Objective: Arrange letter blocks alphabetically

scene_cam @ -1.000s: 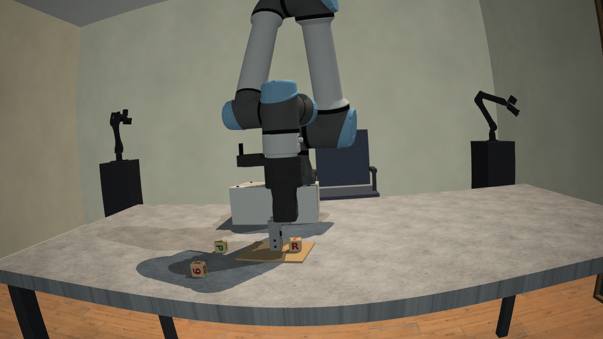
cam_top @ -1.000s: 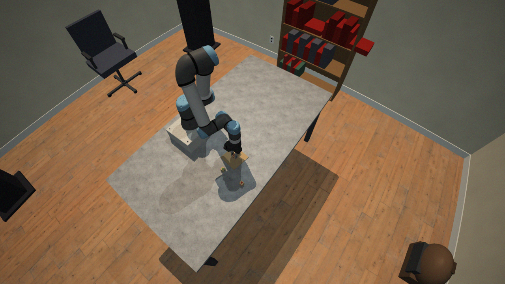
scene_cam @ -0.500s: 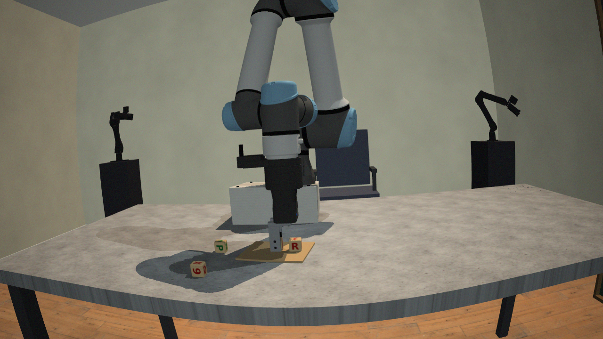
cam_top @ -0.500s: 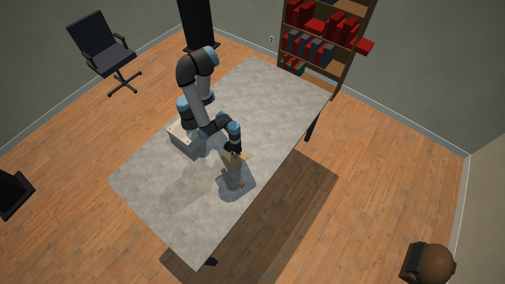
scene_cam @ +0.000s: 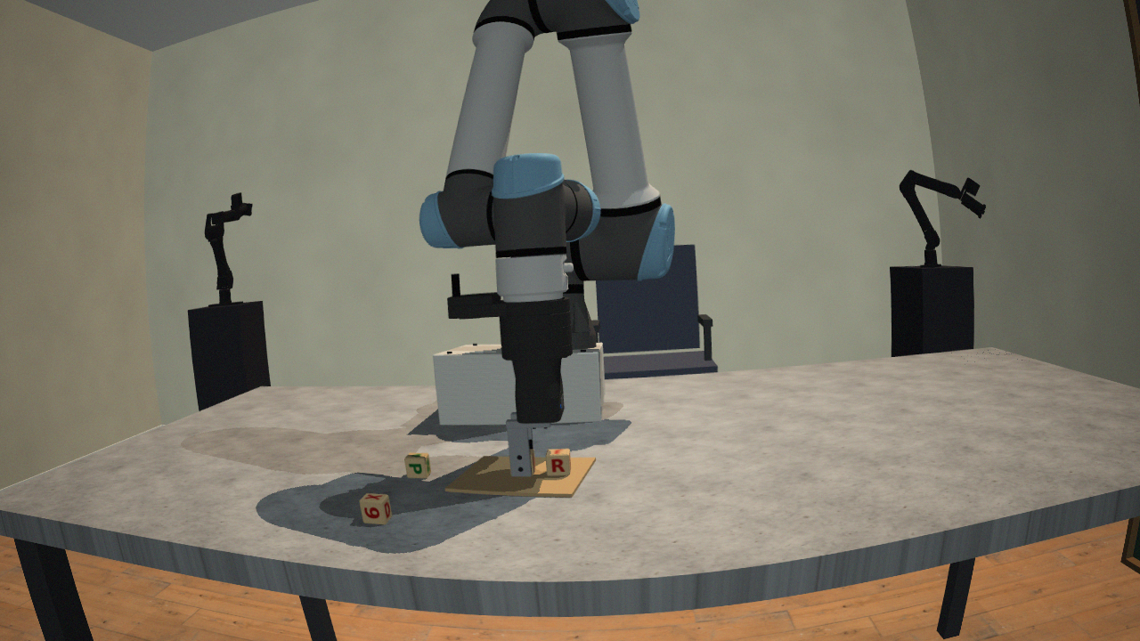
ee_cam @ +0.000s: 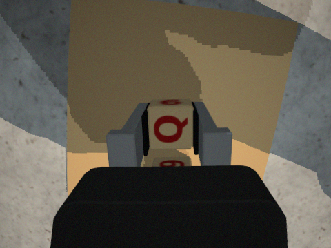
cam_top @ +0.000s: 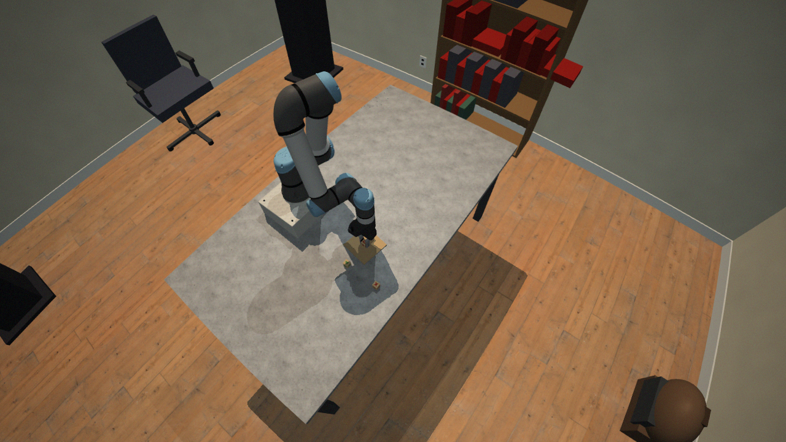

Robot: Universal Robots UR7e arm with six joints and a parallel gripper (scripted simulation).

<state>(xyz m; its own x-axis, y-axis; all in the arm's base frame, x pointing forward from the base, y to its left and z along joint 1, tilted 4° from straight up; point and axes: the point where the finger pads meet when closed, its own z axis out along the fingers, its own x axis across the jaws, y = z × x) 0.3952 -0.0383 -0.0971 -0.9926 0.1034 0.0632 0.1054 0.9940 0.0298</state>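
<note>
Right now my hand is 1 cm above the Q block. Round my hand: X block (15 cm to the right, 15 cm ahead, 1 cm below); tan mat (2 cm below).
</note>
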